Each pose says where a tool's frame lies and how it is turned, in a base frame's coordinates. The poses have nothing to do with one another.
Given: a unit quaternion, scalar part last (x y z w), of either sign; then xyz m.
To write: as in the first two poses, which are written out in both.
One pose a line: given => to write
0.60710 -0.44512 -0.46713 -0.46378 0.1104 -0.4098 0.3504 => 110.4 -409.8 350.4 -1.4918 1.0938 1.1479
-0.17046 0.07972 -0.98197 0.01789 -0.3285 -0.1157 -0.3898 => -328.5 -115.7 -389.8 -0.5295 0.2476 -3.0503
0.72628 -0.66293 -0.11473 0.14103 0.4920 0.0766 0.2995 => 492.0 76.6 299.5 2.0971 -1.9142 -0.3313
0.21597 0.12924 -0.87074 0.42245 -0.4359 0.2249 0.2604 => -435.9 224.9 260.4 0.5407 0.3236 -2.1801
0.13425 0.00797 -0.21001 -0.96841 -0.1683 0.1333 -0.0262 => -168.3 133.3 -26.2 -0.2714 -0.0161 0.4245
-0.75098 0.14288 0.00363 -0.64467 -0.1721 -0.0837 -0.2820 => -172.1 -83.7 -282.0 1.7097 -0.3253 -0.0083
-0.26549 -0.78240 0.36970 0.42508 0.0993 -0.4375 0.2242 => 99.3 -437.5 224.2 -0.6639 -1.9565 0.9245
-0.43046 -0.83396 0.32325 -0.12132 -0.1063 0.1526 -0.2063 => -106.3 152.6 -206.3 1.2569 2.4351 -0.9439
